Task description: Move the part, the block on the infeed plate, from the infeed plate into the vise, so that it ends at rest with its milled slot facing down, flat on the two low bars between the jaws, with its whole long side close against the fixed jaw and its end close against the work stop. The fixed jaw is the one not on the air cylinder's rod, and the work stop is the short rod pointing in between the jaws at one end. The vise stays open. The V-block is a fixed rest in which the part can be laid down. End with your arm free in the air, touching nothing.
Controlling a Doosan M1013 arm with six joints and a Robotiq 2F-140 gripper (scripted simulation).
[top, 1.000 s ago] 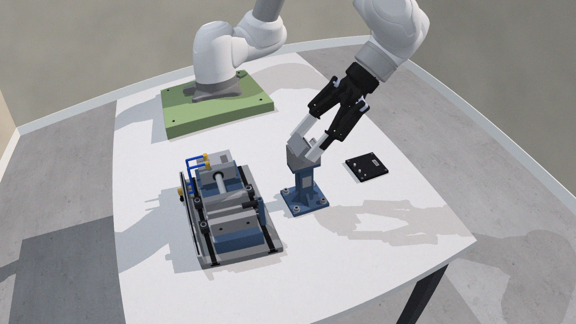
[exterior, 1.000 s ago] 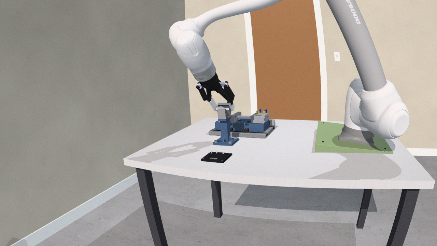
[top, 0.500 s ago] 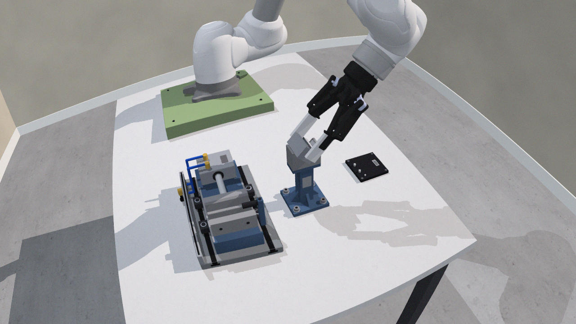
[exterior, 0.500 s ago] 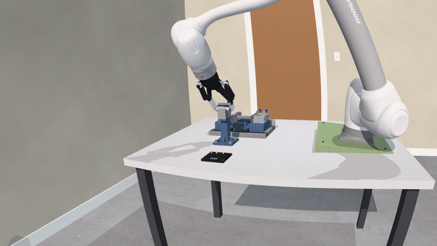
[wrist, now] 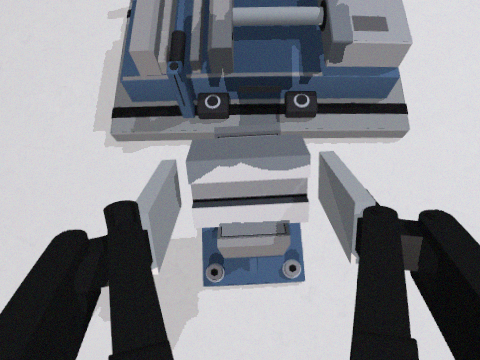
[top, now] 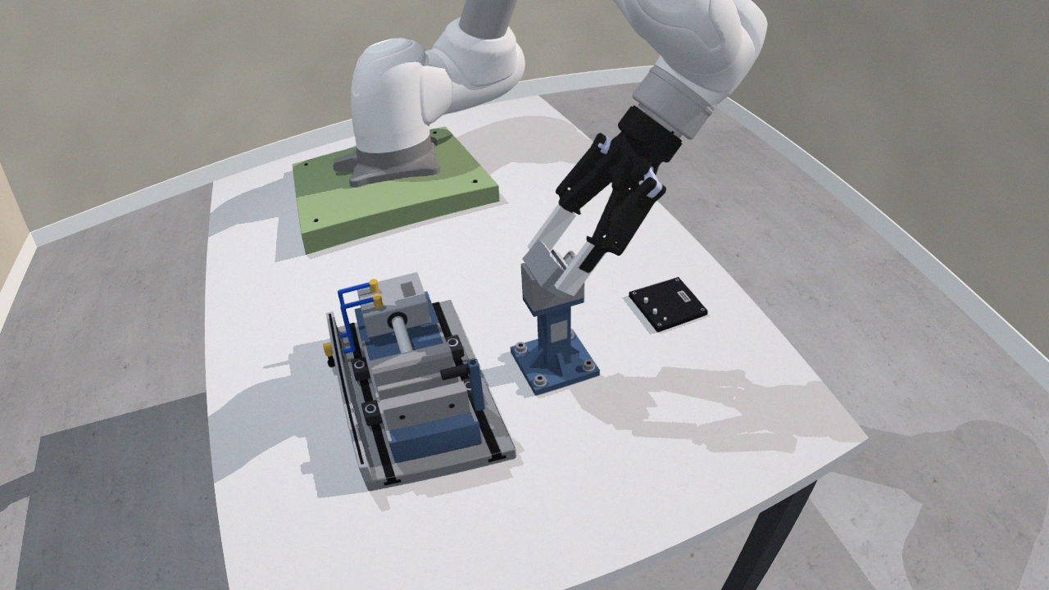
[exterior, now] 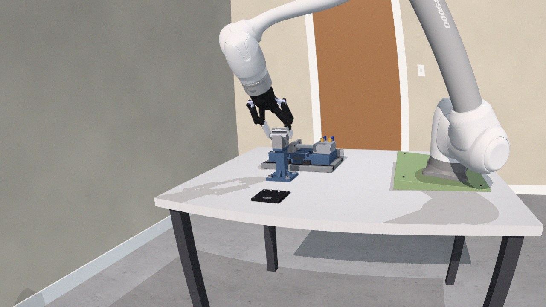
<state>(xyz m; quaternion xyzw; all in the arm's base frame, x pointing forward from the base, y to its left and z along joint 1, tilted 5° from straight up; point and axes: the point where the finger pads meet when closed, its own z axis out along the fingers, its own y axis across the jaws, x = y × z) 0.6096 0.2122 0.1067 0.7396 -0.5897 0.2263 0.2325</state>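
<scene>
My hand is 1 cm to the left of the part and 2 cm above it. From my hand the other things lie so: blue work stop post (8 cm ahead, 12 cm to the right, 12 cm below); then blue v-block stand (1 cm to the right, 12 cm below); then work stop (8 cm ahead, 14 cm to the right, 9 cm below).
</scene>
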